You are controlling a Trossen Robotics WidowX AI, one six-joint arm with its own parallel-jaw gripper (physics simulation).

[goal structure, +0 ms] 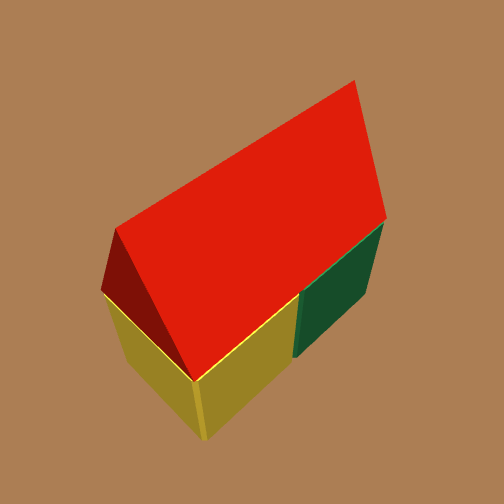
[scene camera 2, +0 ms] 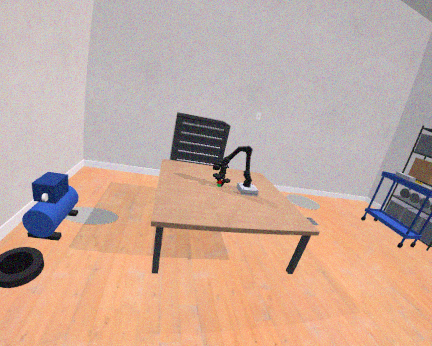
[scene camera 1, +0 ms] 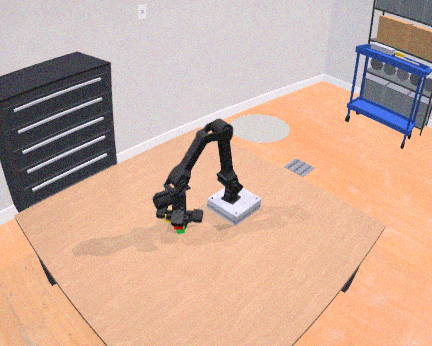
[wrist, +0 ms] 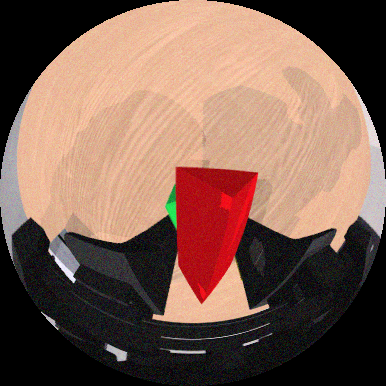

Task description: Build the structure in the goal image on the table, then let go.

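A red block stands between the fingers, its near end tapering in the wrist view. My gripper is low over the table and shut on the red block, with a black finger against each side. A green block shows low beside the red one, mostly hidden by it in the wrist view. A small part of a yellow block shows behind the gripper in the first scene view. The contacts between the blocks are hidden.
The arm's pale base stands on the wooden table, close beside the blocks. A dark drawer cabinet stands beyond the table's edge. A blue cart stands on the floor farther off.
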